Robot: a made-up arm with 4 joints.
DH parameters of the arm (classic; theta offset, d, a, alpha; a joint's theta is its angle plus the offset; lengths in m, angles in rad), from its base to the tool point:
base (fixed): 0 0.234 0.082 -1.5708
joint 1: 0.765 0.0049 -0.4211 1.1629
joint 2: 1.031 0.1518 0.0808 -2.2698
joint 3: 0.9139 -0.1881 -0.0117 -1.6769
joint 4: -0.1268 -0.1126 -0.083 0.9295
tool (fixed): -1.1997 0.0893 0 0
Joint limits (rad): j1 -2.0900..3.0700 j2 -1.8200..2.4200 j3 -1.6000..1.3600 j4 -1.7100..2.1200
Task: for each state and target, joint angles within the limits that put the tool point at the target. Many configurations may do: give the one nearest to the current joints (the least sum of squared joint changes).
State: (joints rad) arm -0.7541 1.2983 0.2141 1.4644
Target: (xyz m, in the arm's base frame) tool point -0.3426 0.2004 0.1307
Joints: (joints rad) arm -1.3849 0.6878 -0.0716 1.0294
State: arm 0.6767 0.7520 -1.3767 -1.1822
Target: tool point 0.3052 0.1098 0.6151
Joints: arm 0.4616 0.4562 -0.9265 -1.1115
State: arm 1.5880 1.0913 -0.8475 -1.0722
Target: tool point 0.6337 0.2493 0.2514
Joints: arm 1.7263 1.8163 -0.0379 -0.9308
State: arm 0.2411 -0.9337 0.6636 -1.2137
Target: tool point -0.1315 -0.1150 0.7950
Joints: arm -0.3187 -1.7566 1.3572 -1.7100
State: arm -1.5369 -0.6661 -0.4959 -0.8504
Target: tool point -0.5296 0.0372 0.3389
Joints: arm -1.2621 -1.4188 -0.8260 -1.1853
